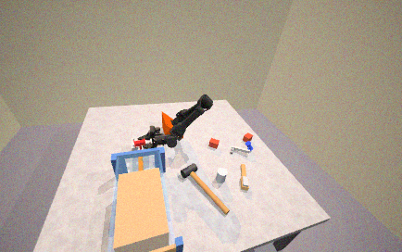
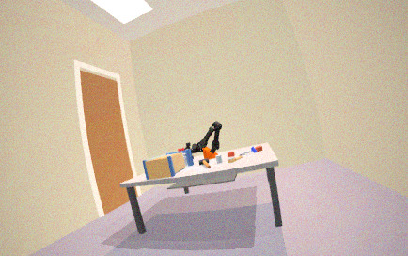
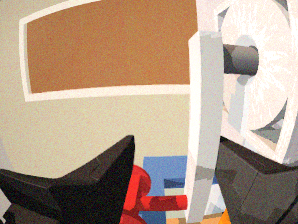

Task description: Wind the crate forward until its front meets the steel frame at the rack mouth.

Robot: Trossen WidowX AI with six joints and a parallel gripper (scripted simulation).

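My gripper tip is now 1 cm short of the red-handled winch handle, 1 cm to the right of it and 1 cm above it. Round my gripper tip: red grip 5 cm ahead, 1 cm to the left, 2 cm above; then frame 11 cm ahead, 1 cm to the left, 3 cm below; then grey hand winch 7 cm behind, 10 cm below.
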